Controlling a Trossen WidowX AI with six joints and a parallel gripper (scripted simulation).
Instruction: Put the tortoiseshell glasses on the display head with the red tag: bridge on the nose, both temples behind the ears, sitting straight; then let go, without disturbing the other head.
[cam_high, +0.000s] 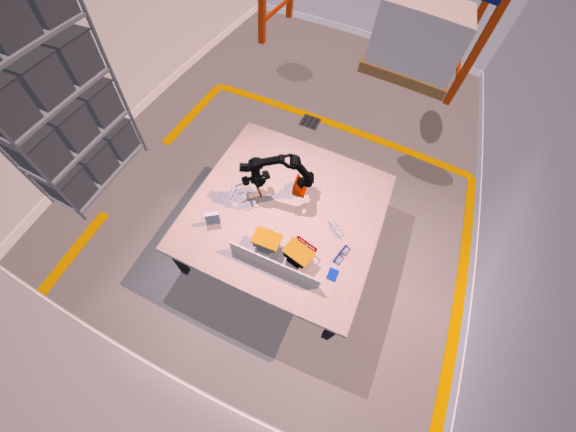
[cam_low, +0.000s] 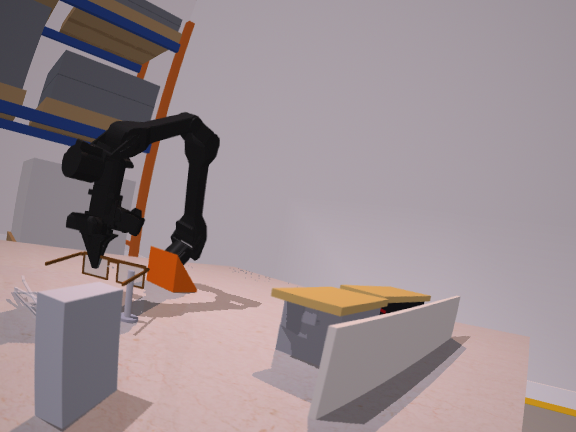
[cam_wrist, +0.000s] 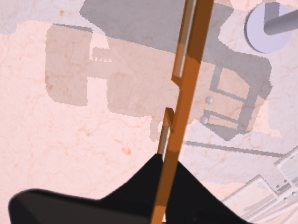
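The grey stand lies 12 cm ahead of my gripper tip and 4 cm below it. The rest, counted from my gripper tip: white panel (53 cm ahead, 28 cm to the left, 1 cm below); then grey block (33 cm ahead, 19 cm to the right); then display head (37 cm ahead, 20 cm to the left).
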